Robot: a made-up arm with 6 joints. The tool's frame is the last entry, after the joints.
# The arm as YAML. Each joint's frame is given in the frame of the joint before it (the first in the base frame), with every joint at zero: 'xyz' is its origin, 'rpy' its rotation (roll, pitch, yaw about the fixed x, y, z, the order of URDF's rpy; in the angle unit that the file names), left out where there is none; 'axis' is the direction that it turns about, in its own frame. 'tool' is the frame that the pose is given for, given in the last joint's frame.
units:
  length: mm
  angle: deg
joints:
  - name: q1
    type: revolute
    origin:
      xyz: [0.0, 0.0, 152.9]
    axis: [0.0, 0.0, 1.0]
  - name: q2
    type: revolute
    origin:
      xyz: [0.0, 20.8, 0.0]
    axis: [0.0, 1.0, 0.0]
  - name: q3
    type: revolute
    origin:
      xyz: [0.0, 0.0, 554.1]
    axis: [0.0, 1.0, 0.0]
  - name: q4
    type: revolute
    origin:
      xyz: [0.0, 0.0, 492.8]
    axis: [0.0, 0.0, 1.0]
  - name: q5
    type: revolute
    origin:
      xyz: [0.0, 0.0, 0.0]
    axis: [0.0, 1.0, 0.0]
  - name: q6
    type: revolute
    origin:
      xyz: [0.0, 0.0, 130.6]
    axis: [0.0, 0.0, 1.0]
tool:
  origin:
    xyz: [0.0, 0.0, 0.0]
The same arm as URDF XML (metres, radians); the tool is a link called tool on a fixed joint. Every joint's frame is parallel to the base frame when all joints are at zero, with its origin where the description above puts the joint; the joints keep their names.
<robot name="arm">
  <link name="base_link"/>
  <link name="link1"/>
  <link name="link2"/>
  <link name="link3"/>
  <link name="link4"/>
  <link name="link5"/>
  <link name="link6"/>
  <link name="tool"/>
  <joint name="q1" type="continuous">
    <parent link="base_link"/>
    <child link="link1"/>
    <origin xyz="0 0 0.1529" rpy="0 0 0"/>
    <axis xyz="0 0 1"/>
  </joint>
  <joint name="q2" type="continuous">
    <parent link="link1"/>
    <child link="link2"/>
    <origin xyz="0 0.0208 0" rpy="0 0 0"/>
    <axis xyz="0 1 0"/>
  </joint>
  <joint name="q3" type="continuous">
    <parent link="link2"/>
    <child link="link3"/>
    <origin xyz="0 0 0.5541" rpy="0 0 0"/>
    <axis xyz="0 1 0"/>
  </joint>
  <joint name="q4" type="continuous">
    <parent link="link3"/>
    <child link="link4"/>
    <origin xyz="0 0 0.4928" rpy="0 0 0"/>
    <axis xyz="0 0 1"/>
  </joint>
  <joint name="q5" type="continuous">
    <parent link="link4"/>
    <child link="link5"/>
    <origin xyz="0 0 0" rpy="0 0 0"/>
    <axis xyz="0 1 0"/>
  </joint>
  <joint name="q6" type="continuous">
    <parent link="link5"/>
    <child link="link6"/>
    <origin xyz="0 0 0.1306" rpy="0 0 0"/>
    <axis xyz="0 0 1"/>
  </joint>
  <joint name="tool_joint" type="fixed">
    <parent link="link6"/>
    <child link="tool"/>
    <origin xyz="0 0 0" rpy="0 0 0"/>
  </joint>
</robot>

